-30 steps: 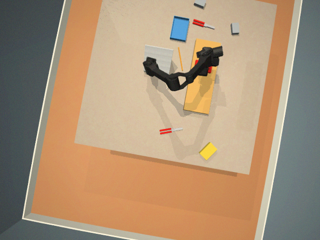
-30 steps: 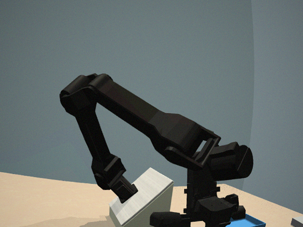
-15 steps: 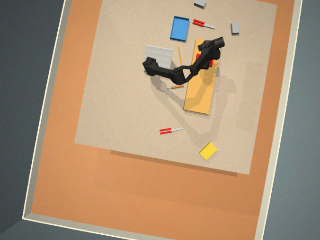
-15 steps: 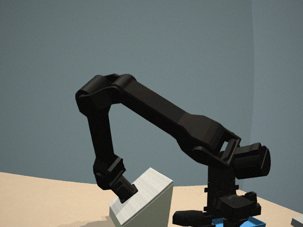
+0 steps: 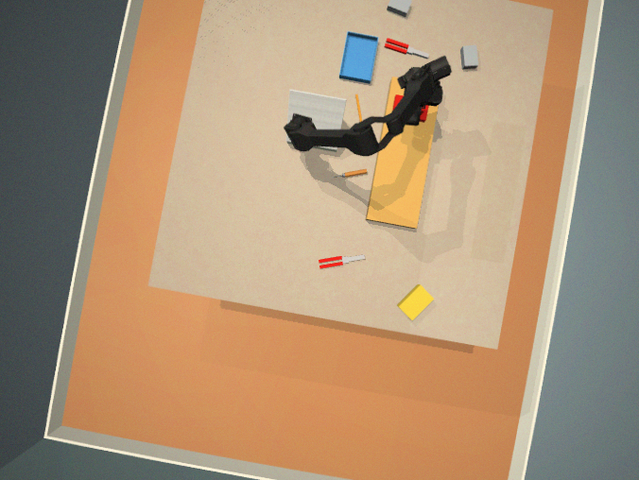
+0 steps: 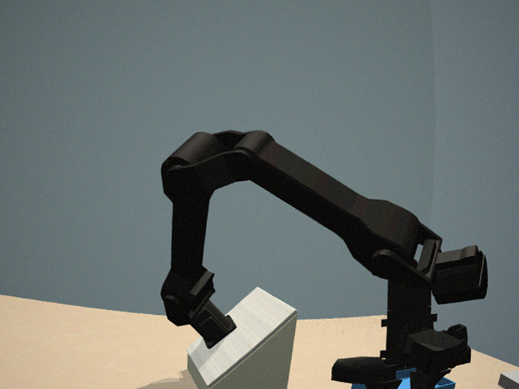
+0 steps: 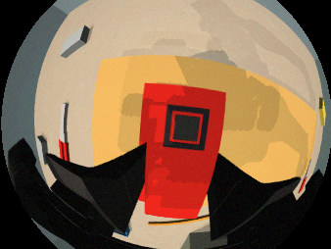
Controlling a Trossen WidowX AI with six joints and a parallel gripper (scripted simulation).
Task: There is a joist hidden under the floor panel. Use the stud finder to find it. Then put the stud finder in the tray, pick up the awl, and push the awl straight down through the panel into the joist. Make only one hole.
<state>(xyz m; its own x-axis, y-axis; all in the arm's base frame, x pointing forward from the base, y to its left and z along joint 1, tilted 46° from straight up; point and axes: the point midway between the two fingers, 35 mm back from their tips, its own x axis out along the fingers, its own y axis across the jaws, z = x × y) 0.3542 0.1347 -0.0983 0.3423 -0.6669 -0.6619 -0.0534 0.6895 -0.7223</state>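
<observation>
Right now the blue tray is 230 mm behind my gripper tip, 150 mm to the left of it and 50 mm below it. The rest, counted from my gripper tip: red stud finder 20 mm above, 10 mm ahead; then awl 280 mm to the right, 170 mm behind, 60 mm below; then thin orange stick 170 mm behind, 60 mm to the right, 60 mm below.
</observation>
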